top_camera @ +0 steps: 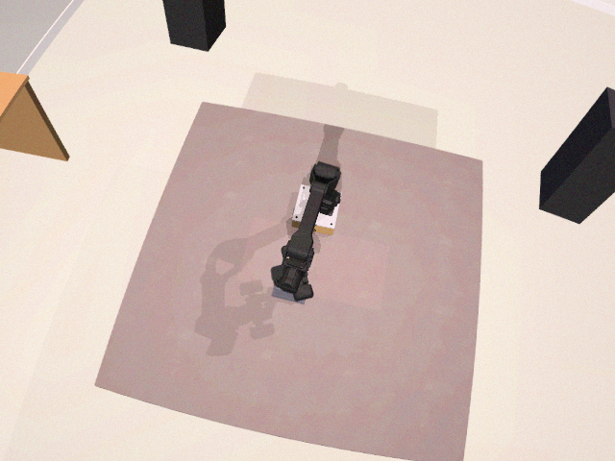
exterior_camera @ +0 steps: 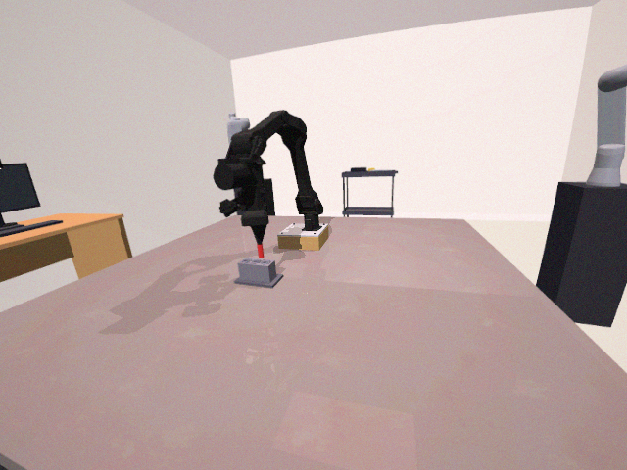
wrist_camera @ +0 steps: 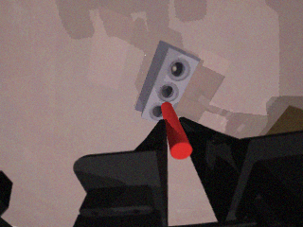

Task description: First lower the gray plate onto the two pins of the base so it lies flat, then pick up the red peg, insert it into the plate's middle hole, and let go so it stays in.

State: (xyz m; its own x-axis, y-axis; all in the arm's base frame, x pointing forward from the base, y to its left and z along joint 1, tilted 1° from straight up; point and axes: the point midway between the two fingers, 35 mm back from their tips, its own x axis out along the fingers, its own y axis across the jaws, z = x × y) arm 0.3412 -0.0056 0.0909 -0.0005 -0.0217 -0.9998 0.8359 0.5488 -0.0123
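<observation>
Now: the gray plate 70 mm below my gripper tip and 20 mm to the right of it. From my gripper tip the other things lie so: red peg right at my gripper tip.
</observation>
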